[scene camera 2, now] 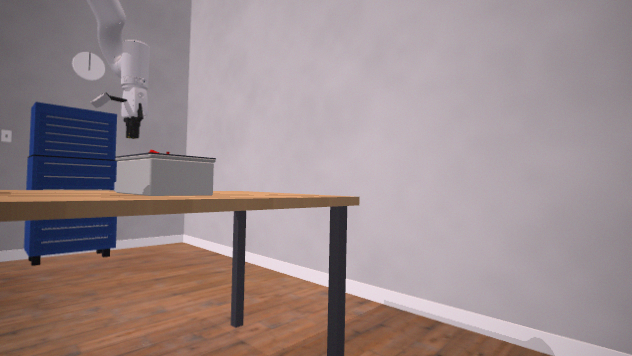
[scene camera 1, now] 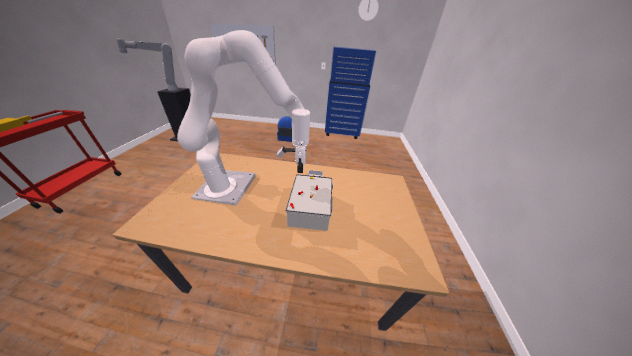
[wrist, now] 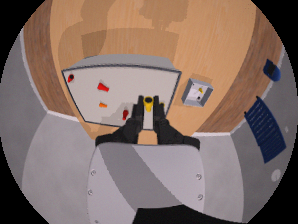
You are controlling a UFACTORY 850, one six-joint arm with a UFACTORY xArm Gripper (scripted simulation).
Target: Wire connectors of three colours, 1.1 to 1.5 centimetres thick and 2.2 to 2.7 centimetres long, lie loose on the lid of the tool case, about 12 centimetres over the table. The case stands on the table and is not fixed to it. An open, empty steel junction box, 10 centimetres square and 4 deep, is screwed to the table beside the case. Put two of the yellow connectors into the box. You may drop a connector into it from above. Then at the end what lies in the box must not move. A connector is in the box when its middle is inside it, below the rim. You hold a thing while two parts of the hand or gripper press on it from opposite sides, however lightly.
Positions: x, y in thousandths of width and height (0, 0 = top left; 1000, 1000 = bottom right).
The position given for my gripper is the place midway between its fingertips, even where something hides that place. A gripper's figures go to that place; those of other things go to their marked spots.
Labels:
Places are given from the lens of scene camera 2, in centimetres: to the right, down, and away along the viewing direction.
my gripper (scene camera 2: 210, 389): -64, -14, 115
grey tool case (scene camera 2: 240, 490): -49, -1, 97

